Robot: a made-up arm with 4 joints. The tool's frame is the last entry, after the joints. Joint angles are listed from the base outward. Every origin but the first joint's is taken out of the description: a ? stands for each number. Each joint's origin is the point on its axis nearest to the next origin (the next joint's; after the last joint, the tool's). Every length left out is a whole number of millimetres.
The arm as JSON. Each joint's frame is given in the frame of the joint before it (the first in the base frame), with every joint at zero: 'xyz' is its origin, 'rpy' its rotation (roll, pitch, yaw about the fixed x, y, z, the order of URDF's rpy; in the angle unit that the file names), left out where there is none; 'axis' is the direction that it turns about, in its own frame. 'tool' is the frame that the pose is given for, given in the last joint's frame.
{
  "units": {
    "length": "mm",
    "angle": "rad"
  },
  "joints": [
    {
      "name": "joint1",
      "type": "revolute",
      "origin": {
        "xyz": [
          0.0,
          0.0,
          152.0
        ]
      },
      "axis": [
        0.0,
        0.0,
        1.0
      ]
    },
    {
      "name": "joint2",
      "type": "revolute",
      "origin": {
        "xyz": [
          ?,
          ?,
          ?
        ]
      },
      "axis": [
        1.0,
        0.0,
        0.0
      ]
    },
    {
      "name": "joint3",
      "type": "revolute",
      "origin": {
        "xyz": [
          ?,
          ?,
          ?
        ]
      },
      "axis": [
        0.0,
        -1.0,
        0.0
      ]
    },
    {
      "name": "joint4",
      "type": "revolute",
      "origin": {
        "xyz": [
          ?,
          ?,
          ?
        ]
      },
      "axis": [
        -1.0,
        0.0,
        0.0
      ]
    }
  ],
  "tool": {
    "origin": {
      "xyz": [
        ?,
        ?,
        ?
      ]
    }
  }
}
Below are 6 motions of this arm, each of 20 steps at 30 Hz.
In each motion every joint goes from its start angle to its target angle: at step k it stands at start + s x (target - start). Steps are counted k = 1, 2, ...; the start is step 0. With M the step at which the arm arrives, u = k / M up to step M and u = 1 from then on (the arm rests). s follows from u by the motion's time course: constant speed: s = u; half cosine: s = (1 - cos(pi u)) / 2; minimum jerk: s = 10 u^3 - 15 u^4 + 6 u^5.
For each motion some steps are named. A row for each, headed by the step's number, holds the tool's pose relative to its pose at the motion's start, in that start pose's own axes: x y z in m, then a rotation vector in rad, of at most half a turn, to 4 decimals.
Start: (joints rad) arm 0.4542 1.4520 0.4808 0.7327
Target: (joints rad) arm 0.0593 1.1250 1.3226 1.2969
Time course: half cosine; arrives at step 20
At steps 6, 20:
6: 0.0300 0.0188 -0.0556 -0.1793 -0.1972 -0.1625
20: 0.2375 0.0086 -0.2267 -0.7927 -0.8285 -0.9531

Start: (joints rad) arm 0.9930 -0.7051 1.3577 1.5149
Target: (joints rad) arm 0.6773 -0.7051 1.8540 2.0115
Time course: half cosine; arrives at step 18
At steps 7, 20:
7: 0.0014 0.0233 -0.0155 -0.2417 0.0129 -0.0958
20: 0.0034 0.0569 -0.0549 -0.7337 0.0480 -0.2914

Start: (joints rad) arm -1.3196 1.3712 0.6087 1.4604
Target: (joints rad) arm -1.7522 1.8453 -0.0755 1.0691
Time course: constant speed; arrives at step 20
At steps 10, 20:
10: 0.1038 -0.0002 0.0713 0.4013 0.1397 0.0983
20: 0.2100 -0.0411 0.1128 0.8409 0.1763 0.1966

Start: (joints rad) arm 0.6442 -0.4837 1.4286 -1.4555
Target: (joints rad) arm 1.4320 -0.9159 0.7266 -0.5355
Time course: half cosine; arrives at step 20
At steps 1, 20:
1: 0.0000 0.0009 0.0010 -0.0018 0.0035 -0.0017
20: 0.0027 0.0314 0.1506 -0.5489 0.6302 0.2168

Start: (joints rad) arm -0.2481 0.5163 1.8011 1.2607
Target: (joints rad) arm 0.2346 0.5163 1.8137 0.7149
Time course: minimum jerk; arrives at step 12
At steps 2, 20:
2: 0.0013 -0.0074 0.0044 0.0339 0.0058 0.0065
20: 0.0707 -0.2347 0.0669 0.9509 0.2130 0.1387

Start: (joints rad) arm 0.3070 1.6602 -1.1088 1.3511
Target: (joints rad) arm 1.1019 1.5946 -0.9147 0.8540
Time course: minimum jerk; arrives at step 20
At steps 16, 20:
16: -0.1842 0.1598 -0.0101 0.4617 0.3156 0.4804
20: -0.1988 0.1645 -0.0094 0.4869 0.3417 0.5062

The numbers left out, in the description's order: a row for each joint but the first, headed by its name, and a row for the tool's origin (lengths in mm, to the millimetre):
joint2: 34.0 201.0 0.0
joint3: 0.0 77.0 -230.0
joint4: -105.0 0.0 56.0
tool: 0.0 66.0 14.0

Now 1 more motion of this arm.
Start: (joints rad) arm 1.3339 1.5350 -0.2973 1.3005
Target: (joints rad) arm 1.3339 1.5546 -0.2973 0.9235
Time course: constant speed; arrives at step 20
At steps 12, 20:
12: -0.0004 -0.0055 0.0170 0.2374 -0.0032 0.0013
20: -0.0007 -0.0112 0.0275 0.3957 -0.0052 0.0026

